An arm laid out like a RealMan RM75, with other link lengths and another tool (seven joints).
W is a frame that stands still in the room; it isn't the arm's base.
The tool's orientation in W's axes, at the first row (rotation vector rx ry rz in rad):
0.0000, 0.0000, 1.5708
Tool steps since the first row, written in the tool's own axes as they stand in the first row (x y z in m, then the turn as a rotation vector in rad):
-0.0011, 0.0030, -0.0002, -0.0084, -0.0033, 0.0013
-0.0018, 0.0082, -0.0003, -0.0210, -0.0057, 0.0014
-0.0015, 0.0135, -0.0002, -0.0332, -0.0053, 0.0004
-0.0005, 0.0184, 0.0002, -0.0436, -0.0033, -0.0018
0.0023, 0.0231, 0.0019, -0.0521, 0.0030, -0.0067
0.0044, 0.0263, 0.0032, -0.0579, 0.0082, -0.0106
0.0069, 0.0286, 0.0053, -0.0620, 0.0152, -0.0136
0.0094, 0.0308, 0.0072, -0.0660, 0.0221, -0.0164
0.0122, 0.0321, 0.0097, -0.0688, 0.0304, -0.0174
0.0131, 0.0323, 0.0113, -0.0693, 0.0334, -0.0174
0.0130, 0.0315, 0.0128, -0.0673, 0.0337, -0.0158
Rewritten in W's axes. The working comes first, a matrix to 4 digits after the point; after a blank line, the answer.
The tool's axes in the first row as the columns of a matrix, in W's axes (used below as rounded here):
0.0000, -1.0000, 0.0000
1.0000, 0.0000, 0.0000
0.0000, 0.0000, 1.0000

-0.0030, -0.0011, -0.0002, 0.0033, -0.0084, 0.0013
-0.0082, -0.0018, -0.0003, 0.0057, -0.0210, 0.0014
-0.0135, -0.0015, -0.0002, 0.0053, -0.0332, 0.0004
-0.0184, -0.0005, 0.0002, 0.0033, -0.0436, -0.0018
-0.0231, 0.0023, 0.0019, -0.0030, -0.0521, -0.0067
-0.0263, 0.0044, 0.0032, -0.0082, -0.0579, -0.0106
-0.0286, 0.0069, 0.0053, -0.0152, -0.0620, -0.0136
-0.0308, 0.0094, 0.0072, -0.0221, -0.0660, -0.0164
-0.0321, 0.0122, 0.0097, -0.0304, -0.0688, -0.0174
-0.0323, 0.0131, 0.0113, -0.0334, -0.0693, -0.0174
-0.0315, 0.0130, 0.0128, -0.0337, -0.0673, -0.0158

